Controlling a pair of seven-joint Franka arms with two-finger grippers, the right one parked.
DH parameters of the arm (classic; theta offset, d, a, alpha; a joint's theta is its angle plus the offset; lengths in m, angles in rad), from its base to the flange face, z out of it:
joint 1: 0 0.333 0 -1.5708
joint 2: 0 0 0 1.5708
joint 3: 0 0.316 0.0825 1.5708
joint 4: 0 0 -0.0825 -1.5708
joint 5: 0 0.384 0 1.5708
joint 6: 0 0 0.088 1.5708
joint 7: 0 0.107 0 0
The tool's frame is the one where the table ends.
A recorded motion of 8 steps. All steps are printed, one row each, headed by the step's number.
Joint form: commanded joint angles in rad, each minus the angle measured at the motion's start. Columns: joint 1, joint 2, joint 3, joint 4, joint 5, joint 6, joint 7.
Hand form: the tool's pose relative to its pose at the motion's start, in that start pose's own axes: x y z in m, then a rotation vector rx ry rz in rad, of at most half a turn. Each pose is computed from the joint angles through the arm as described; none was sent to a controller.
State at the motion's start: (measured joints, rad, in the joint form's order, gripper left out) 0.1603 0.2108 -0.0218 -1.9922 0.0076 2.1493 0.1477
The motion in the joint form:
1: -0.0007 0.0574 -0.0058 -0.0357 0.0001 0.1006 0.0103
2: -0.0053 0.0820 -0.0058 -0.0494 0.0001 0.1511 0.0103
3: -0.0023 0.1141 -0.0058 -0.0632 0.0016 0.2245 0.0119
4: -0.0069 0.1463 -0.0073 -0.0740 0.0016 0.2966 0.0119
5: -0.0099 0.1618 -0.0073 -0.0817 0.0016 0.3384 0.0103
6: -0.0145 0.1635 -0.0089 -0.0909 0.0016 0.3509 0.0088
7: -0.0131 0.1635 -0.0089 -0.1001 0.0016 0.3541 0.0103
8: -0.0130 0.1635 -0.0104 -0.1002 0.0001 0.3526 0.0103
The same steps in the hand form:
1: 0.0036 0.0034 0.0408 -0.0016 0.0079 0.0171
2: 0.0055 0.0060 0.0568 -0.0004 0.0201 0.0217
3: 0.0082 0.0039 0.0750 0.0035 0.0473 0.0213
4: 0.0116 0.0072 0.0919 0.0063 0.0763 0.0273
5: 0.0129 0.0090 0.1003 0.0084 0.0948 0.0286
6: 0.0115 0.0129 0.1040 0.0079 0.0965 0.0332
7: 0.0087 0.0125 0.1075 0.0070 0.0906 0.0334
8: 0.0087 0.0133 0.1077 0.0053 0.0892 0.0336

